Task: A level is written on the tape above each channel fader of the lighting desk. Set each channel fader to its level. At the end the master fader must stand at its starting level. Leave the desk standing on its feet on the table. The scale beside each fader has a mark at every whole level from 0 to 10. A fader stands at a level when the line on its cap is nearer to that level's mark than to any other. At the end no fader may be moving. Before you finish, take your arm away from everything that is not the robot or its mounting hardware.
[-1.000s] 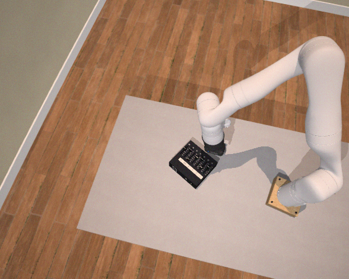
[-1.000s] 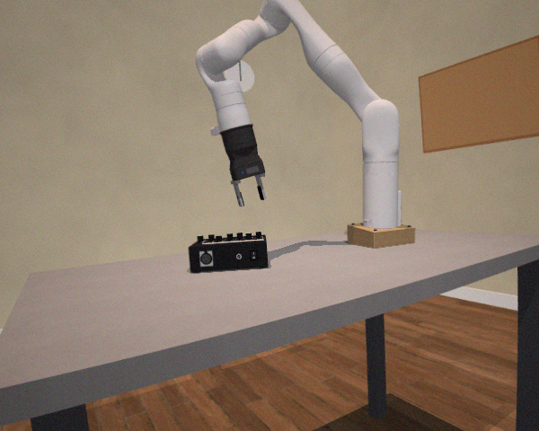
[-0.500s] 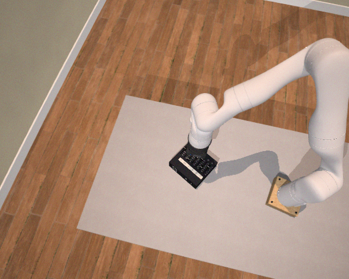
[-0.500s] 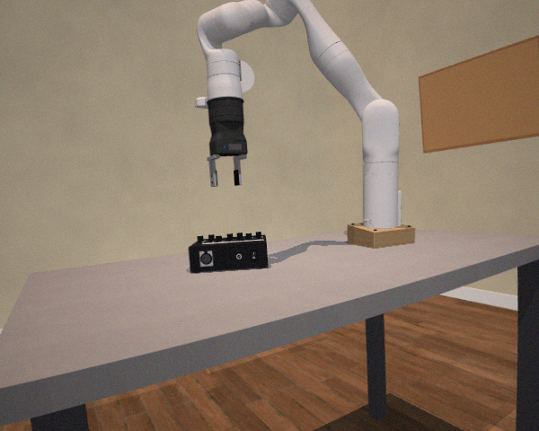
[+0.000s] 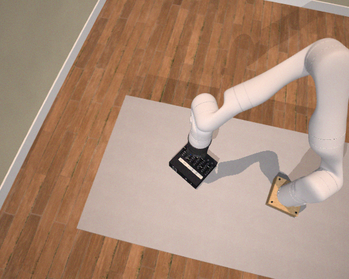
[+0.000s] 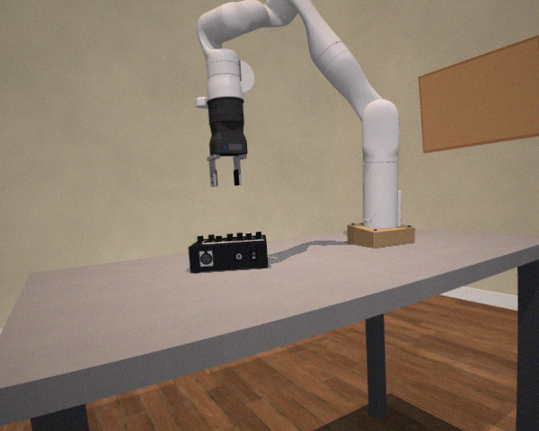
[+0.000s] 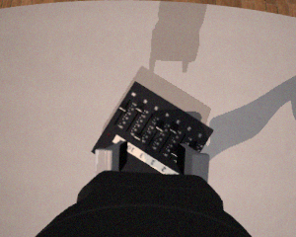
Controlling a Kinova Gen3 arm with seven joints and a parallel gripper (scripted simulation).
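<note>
The master fader cap lies 6 cm ahead of my hand, 4 cm to the right of it and 13 cm below it.
</note>
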